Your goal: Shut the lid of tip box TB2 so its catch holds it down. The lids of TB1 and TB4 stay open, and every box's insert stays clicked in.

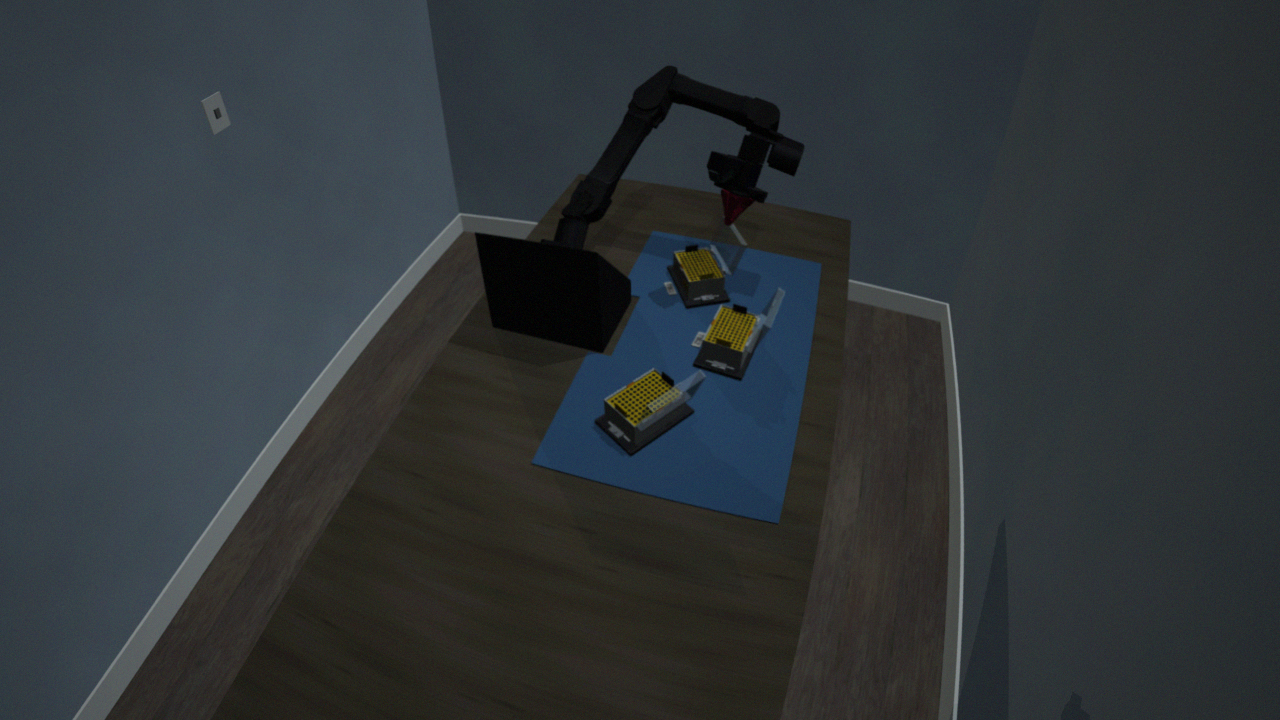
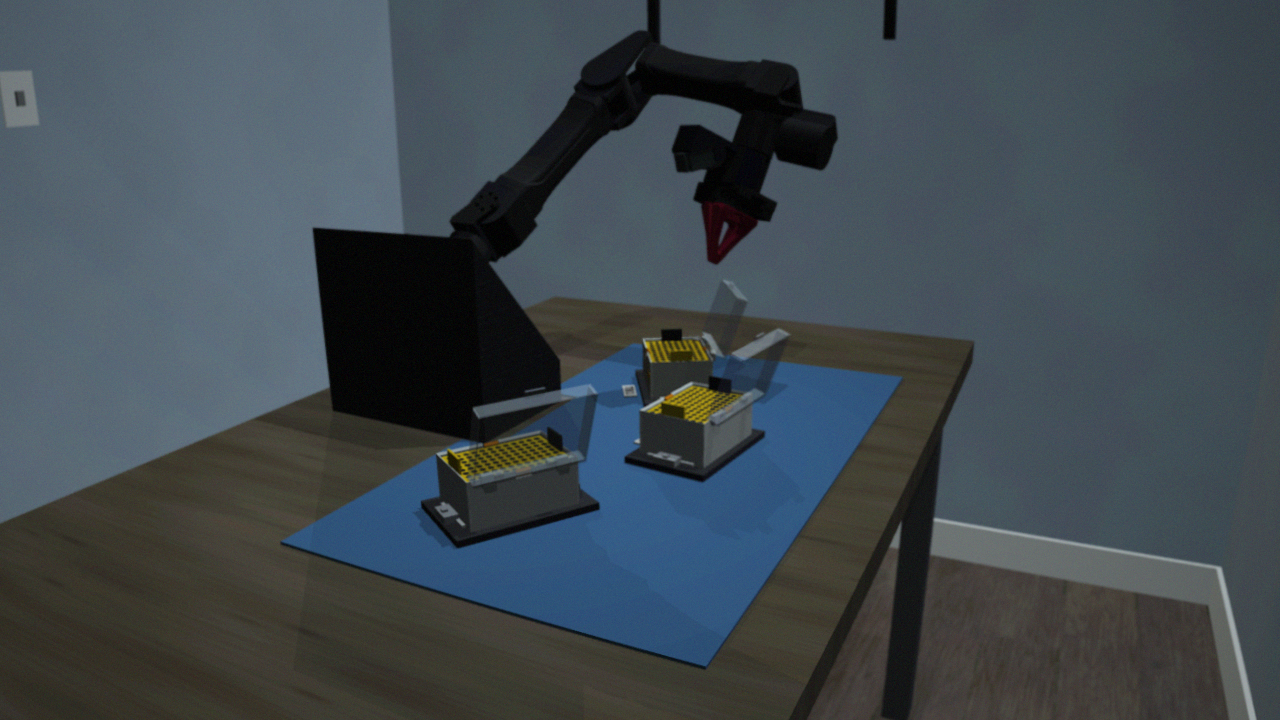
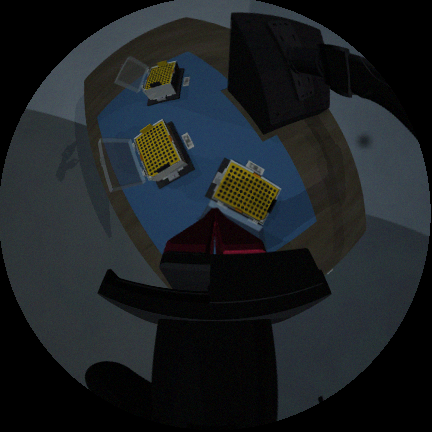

Path:
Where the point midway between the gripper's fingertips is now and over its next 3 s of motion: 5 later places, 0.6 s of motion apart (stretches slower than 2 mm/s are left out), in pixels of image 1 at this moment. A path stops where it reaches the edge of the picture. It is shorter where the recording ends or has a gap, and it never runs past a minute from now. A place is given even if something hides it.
My gripper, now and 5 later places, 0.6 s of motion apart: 727,225; 727,225; 750,240; 778,264; 805,289; 801,293

